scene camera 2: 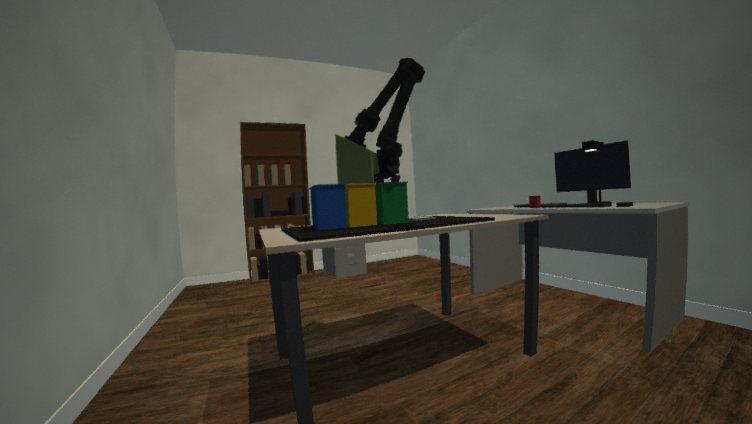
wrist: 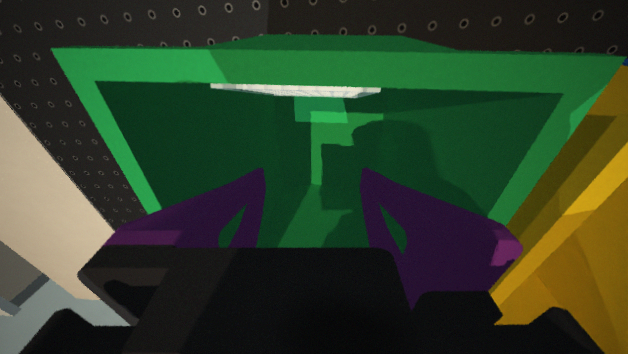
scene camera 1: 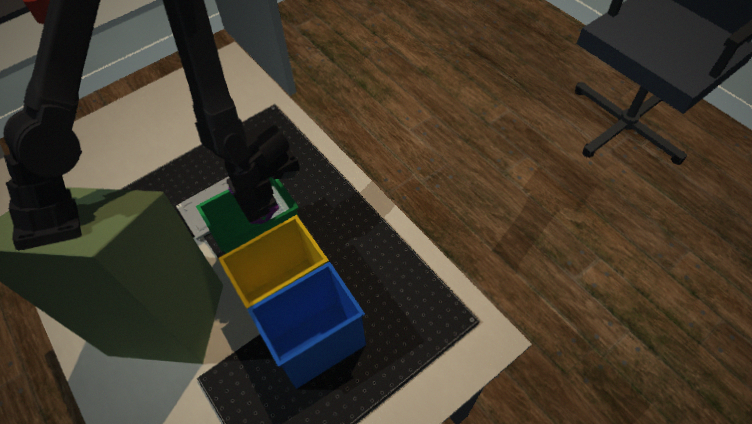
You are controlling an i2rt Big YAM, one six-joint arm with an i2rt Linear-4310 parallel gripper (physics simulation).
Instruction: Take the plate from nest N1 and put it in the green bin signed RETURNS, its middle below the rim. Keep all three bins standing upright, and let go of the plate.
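Note:
The white plate is inside the green bin. In the wrist view it shows as a thin pale strip just under the far rim; the rest of it is hidden. My gripper is partly open over the bin mouth, with nothing between its purple fingers, and the plate is apart from them. The yellow bin and blue bin stand upright beside the upright green one. No RETURNS or N1 sign is readable.
A pale nest fixture shows behind the green bin. A large olive block stands beside the bins, near the arm's base. The bins stand on a black perforated mat on the table.

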